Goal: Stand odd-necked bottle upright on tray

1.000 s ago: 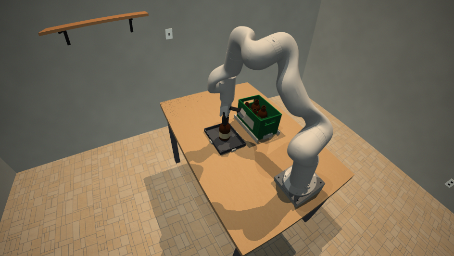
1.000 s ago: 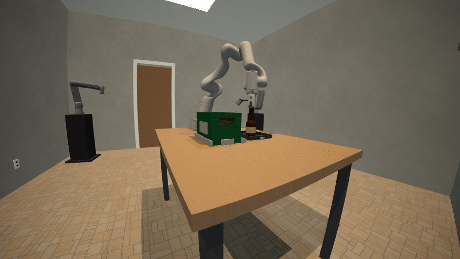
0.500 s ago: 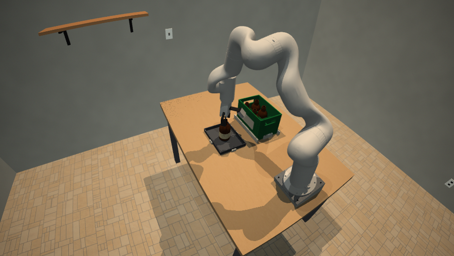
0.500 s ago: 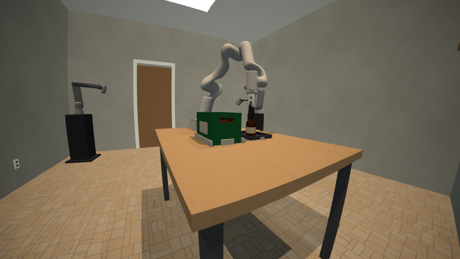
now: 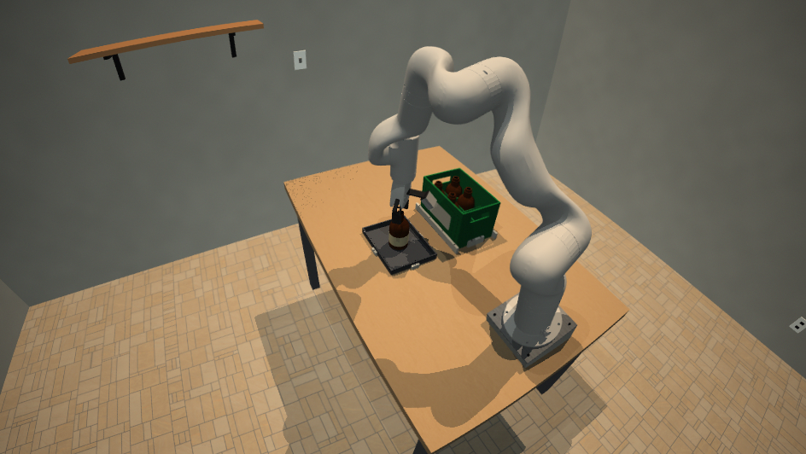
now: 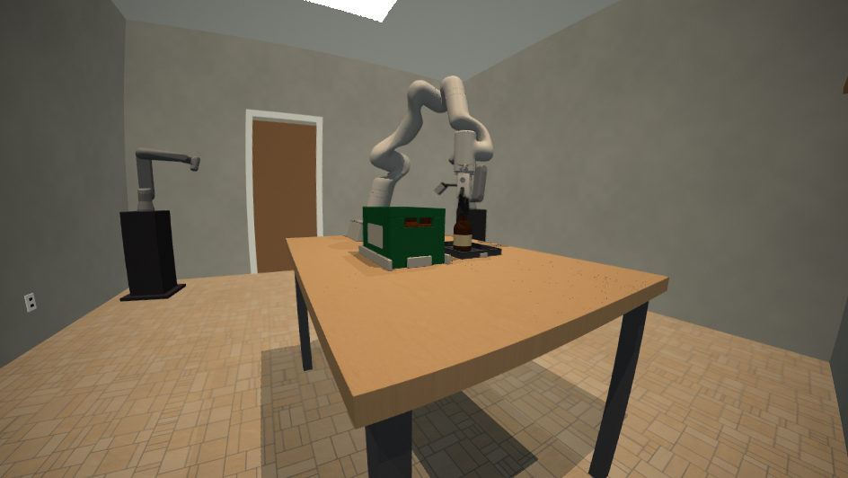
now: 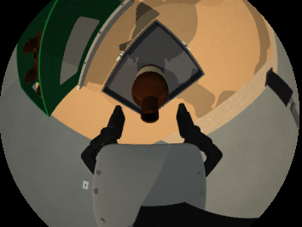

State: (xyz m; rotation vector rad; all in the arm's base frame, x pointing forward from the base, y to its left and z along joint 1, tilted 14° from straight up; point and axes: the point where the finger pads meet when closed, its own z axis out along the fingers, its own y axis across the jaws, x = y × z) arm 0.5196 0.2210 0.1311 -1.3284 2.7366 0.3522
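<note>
My gripper is now 7 cm above the brown bottle. The rest, counted from my hand: black tray (14 cm below); green crate (5 cm ahead, 28 cm to the right, 7 cm below).
</note>
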